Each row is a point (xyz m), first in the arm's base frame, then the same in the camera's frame.
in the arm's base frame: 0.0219 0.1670 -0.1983
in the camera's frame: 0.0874 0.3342 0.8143
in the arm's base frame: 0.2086 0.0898 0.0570
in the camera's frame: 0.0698 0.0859 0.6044
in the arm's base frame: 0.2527 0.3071 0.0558
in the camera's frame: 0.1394 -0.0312 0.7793
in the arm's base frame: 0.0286 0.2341 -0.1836
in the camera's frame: 0.0945 0.2900 0.8669
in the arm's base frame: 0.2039 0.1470 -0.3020
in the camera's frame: 0.2894 0.3334 0.7552
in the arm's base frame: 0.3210 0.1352 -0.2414
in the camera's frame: 0.3435 0.2364 0.6831
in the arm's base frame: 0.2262 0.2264 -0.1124
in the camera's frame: 0.2062 0.1443 0.7645
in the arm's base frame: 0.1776 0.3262 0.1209
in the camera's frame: 0.0445 -0.0526 0.8072
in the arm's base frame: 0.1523 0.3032 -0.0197
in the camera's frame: 0.1049 0.0759 0.8352
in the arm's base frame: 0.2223 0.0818 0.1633
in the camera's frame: 0.0158 0.0028 0.5629
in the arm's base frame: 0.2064 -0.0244 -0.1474
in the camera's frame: 0.1721 0.2920 0.5607
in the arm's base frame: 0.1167 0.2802 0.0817
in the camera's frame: 0.0127 0.0269 0.8008
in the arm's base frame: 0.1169 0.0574 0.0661
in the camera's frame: -0.0129 0.1378 0.6086
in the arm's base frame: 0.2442 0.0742 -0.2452
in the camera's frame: 0.2757 0.3035 0.6599
